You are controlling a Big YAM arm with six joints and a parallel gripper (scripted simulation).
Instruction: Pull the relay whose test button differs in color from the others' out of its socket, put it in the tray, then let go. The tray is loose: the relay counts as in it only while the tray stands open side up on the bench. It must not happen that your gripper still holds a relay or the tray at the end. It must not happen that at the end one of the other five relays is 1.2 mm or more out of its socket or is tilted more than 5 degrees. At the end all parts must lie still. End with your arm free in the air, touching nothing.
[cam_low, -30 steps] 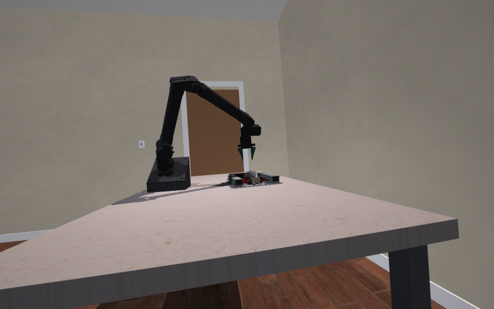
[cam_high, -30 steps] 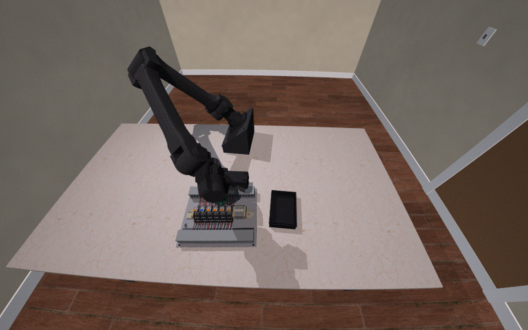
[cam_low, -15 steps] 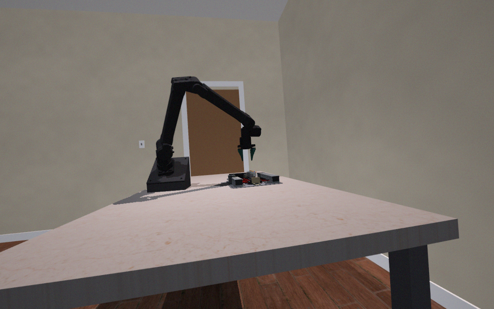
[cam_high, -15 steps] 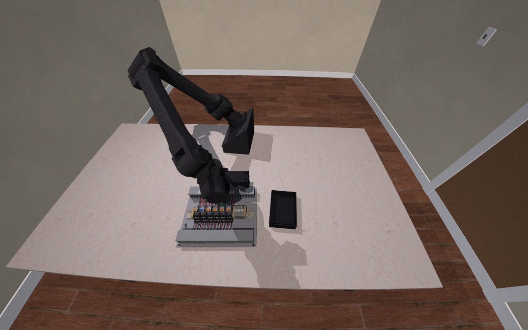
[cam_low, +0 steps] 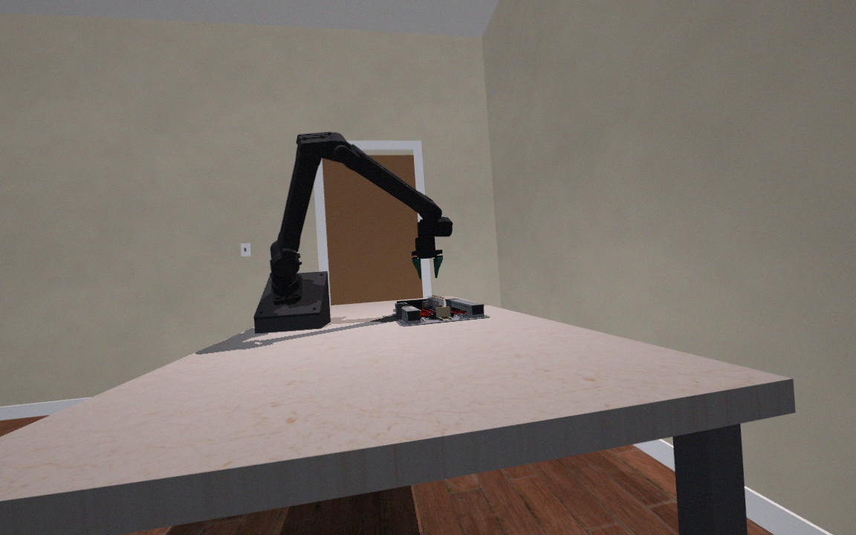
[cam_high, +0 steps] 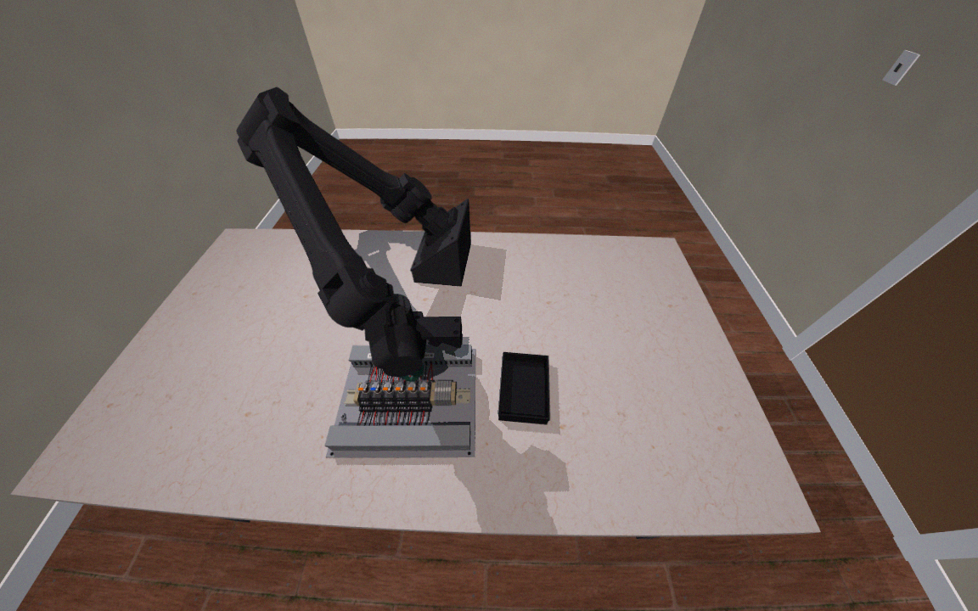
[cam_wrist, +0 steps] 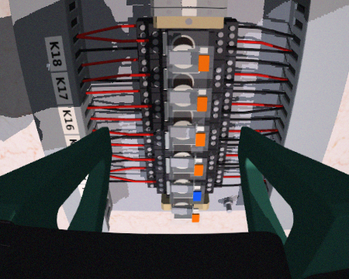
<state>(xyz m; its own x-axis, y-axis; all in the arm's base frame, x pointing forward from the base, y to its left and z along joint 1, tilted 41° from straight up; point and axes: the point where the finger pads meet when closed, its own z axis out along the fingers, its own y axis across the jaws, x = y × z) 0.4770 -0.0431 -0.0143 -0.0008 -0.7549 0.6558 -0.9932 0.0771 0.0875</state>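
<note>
The clear-cased relay lies 10 mm ahead of my hand, 100 mm to the right of it and 90 mm below it. From my hand the other things lie so: black tray 10 mm behind, 240 mm to the left, 120 mm below.
</note>
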